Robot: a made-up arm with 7 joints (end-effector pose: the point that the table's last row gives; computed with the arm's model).
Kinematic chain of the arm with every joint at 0, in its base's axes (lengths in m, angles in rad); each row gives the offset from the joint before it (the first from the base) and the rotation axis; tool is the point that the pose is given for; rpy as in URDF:
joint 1: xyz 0 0 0.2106 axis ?
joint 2: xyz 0 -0.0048 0.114 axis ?
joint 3: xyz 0 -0.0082 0.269 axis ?
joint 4: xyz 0 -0.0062 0.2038 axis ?
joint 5: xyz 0 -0.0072 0.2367 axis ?
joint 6: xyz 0 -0.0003 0.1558 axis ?
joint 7: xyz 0 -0.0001 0.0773 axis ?
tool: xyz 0 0 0 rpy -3.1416 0 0
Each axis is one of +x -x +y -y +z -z.
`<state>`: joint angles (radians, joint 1 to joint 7).
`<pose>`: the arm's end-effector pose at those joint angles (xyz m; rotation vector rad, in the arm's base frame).
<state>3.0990 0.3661 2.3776 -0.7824 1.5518 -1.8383 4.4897</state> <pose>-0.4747 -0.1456 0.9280 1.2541 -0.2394 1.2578</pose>
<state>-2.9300 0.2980 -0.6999 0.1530 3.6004 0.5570 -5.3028</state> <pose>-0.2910 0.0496 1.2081 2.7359 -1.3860 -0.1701</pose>
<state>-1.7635 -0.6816 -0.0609 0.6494 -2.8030 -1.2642 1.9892</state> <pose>0.0772 -0.2298 1.1107 0.6393 2.3327 -1.6673</pose>
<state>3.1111 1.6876 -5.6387 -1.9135 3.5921 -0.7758 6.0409</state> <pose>-0.4024 -0.2333 0.6513 -2.6936 0.2985 -0.6035</pose>
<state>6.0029 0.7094 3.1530 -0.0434 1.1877 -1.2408 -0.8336</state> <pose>0.6080 0.1045 0.9695 -0.5219 -1.5342 -0.7346</pose>
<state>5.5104 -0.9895 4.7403 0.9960 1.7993 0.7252 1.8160</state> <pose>-0.6554 -0.1411 0.7857 -1.5651 2.3802 -0.7764</pose>
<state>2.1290 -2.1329 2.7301 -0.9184 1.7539 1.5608 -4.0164</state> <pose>0.5542 0.5149 0.1704 -0.8136 -1.1550 -0.3664</pose>
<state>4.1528 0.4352 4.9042 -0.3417 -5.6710 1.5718 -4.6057</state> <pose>-0.1337 0.3922 1.0895 1.0597 1.1454 0.7018</pose>
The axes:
joint 1: -z
joint 2: +y
joint 3: -z
joint 4: +y
joint 5: -z
joint 6: +y
joint 7: -z

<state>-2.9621 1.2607 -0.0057 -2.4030 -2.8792 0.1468 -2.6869</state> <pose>-0.0145 0.0279 0.6538 -0.8346 -1.6750 0.3416</pose>
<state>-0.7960 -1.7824 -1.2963 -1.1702 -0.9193 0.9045 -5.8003</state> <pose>-0.1723 -0.7190 0.0458 0.1790 0.7989 2.6628</pose>
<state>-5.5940 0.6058 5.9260 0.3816 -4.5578 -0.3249 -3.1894</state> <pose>0.5373 -0.3661 0.9755 -1.7948 -1.4327 0.8421</pose>
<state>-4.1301 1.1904 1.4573 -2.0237 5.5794 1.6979 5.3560</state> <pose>0.1178 -0.4730 0.4633 -0.3969 1.4344 1.7266</pose>
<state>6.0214 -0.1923 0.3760 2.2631 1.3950 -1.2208 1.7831</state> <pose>0.2931 -0.0048 0.5989 1.0728 -1.2392 0.5547</pose>
